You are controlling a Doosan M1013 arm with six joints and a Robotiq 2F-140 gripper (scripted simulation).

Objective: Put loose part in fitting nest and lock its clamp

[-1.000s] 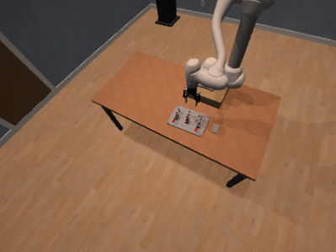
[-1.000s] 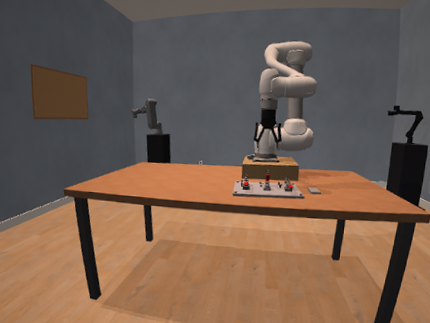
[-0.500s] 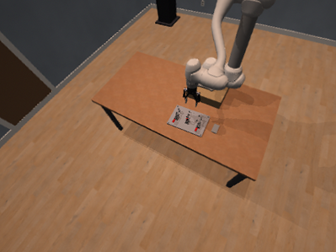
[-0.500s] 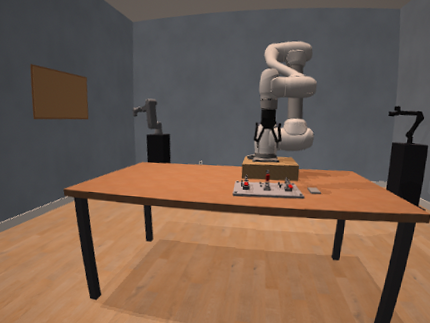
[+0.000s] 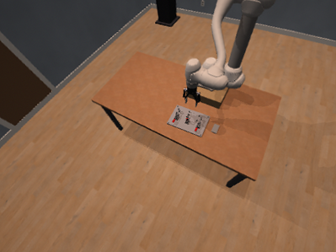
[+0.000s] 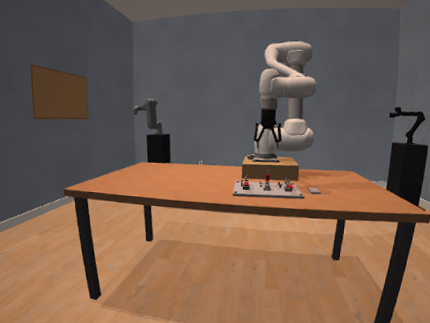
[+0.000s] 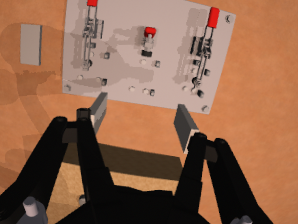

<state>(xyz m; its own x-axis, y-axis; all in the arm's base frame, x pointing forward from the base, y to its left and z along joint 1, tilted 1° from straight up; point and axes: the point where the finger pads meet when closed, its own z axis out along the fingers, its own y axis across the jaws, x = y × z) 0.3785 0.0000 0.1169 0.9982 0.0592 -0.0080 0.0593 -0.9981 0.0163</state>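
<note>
My hand is 26 cm to the right of the loose part, 21 cm above it and 2 cm short of it. From my hand the other things lie so: fixture: 21 cm below, 5 cm ahead, 1 cm to the left.
</note>
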